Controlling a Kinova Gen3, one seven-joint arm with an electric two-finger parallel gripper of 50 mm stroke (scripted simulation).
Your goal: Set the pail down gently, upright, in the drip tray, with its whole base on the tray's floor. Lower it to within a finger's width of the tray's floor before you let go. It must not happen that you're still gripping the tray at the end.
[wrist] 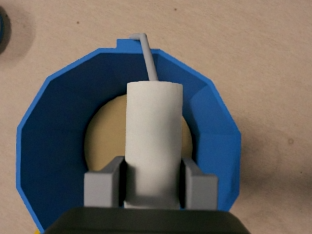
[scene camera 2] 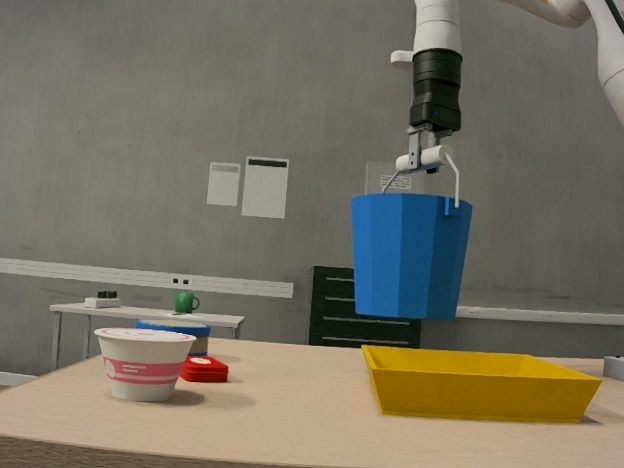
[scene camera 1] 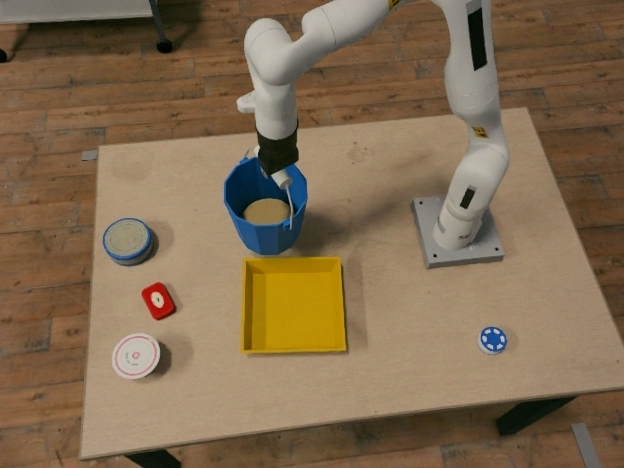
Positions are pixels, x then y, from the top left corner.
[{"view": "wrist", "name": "my gripper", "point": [153, 174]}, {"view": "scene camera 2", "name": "my gripper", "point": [423, 171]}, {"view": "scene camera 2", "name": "blue pail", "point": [409, 250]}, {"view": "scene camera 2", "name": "yellow drip tray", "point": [425, 392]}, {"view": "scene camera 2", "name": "red box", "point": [195, 369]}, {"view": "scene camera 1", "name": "my gripper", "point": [273, 170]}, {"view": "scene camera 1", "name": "blue pail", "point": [250, 196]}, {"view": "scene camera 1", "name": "yellow drip tray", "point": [297, 302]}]
